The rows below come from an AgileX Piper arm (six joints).
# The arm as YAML. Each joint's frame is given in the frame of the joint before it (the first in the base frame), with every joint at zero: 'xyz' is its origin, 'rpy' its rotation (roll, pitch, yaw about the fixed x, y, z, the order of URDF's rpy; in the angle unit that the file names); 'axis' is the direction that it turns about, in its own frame. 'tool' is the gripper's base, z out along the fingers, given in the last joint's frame.
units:
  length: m
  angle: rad
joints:
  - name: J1
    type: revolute
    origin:
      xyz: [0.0, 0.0, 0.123]
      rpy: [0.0, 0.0, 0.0]
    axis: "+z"
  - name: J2
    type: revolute
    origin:
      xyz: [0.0, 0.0, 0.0]
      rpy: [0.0, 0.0, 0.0]
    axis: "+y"
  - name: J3
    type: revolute
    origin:
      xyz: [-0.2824, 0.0, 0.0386]
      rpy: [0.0, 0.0, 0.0]
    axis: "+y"
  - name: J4
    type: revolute
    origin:
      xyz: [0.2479, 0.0, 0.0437]
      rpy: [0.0, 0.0, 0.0]
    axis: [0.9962, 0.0, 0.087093]
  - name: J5
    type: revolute
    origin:
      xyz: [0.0, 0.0, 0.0]
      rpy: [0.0, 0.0, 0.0]
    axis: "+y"
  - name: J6
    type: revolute
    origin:
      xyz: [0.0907, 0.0, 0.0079]
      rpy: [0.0, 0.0, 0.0]
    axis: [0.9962, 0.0, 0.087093]
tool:
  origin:
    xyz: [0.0, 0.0, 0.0]
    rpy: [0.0, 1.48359, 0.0]
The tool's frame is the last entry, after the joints.
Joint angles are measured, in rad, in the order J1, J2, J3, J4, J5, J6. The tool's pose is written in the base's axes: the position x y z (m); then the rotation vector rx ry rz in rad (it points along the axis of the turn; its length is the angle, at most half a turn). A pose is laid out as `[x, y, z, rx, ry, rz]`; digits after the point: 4 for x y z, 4 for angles.
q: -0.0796 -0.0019 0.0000 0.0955 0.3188 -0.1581
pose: [0.0540, -0.0016, 0.1846, -0.0104, 1.7997, -0.0781]
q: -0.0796 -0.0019 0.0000 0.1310 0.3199 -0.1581
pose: [0.0541, -0.0006, 0.1846, 0.0119, 1.7990, -0.0440]
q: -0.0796 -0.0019 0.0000 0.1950 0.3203 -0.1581
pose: [0.0542, 0.0013, 0.1849, 0.0522, 1.7952, 0.0173]
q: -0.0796 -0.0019 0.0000 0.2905 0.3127 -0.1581
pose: [0.0545, 0.0037, 0.1862, 0.1134, 1.7789, 0.1070]
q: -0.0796 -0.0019 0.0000 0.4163 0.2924 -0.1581
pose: [0.0550, 0.0063, 0.1891, 0.1964, 1.7432, 0.2211]
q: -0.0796 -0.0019 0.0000 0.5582 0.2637 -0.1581
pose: [0.0555, 0.0082, 0.1930, 0.2932, 1.6923, 0.3446]
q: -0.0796 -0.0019 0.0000 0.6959 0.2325 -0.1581
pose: [0.0559, 0.0090, 0.1971, 0.3902, 1.6350, 0.4593]
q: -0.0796 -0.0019 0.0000 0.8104 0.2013 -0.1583
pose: [0.0562, 0.0088, 0.2007, 0.4741, 1.5794, 0.5490]
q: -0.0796 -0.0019 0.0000 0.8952 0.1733 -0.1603
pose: [0.0563, 0.0078, 0.2034, 0.5377, 1.5327, 0.6096]
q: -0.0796 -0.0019 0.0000 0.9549 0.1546 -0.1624
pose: [0.0564, 0.0070, 0.2052, 0.5823, 1.5002, 0.6509]
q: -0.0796 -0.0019 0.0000 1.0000 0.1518 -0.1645
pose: [0.0564, 0.0071, 0.2058, 0.6116, 1.4850, 0.6867]
